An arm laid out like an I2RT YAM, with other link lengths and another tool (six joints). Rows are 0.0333 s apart.
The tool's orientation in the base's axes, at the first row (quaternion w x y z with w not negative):
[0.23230 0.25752 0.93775 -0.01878]
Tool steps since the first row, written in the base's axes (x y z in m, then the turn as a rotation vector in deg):
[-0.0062 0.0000 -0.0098 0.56 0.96 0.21]
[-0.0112 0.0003 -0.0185 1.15 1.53 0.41]
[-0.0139 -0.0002 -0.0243 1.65 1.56 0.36]
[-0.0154 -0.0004 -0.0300 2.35 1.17 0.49]
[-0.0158 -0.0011 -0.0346 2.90 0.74 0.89]
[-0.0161 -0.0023 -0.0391 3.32 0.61 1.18]
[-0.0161 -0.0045 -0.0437 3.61 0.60 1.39]
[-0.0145 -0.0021 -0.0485 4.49 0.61 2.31]
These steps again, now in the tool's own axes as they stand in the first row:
[0.0091 -0.0039 0.0061 -0.06 1.13 -0.10]
[0.0169 -0.0068 0.0117 -0.33 1.93 -0.11]
[0.0213 -0.0091 0.0158 -0.67 2.19 0.14]
[0.0249 -0.0105 0.0202 -1.45 2.21 0.38]
[0.0269 -0.0116 0.0243 -2.25 2.14 0.33]
[0.0285 -0.0132 0.0284 -2.76 2.26 0.27]
[0.0296 -0.0155 0.0328 -3.08 2.41 0.21]
[0.0316 -0.0130 0.0374 -4.15 2.93 -0.24]

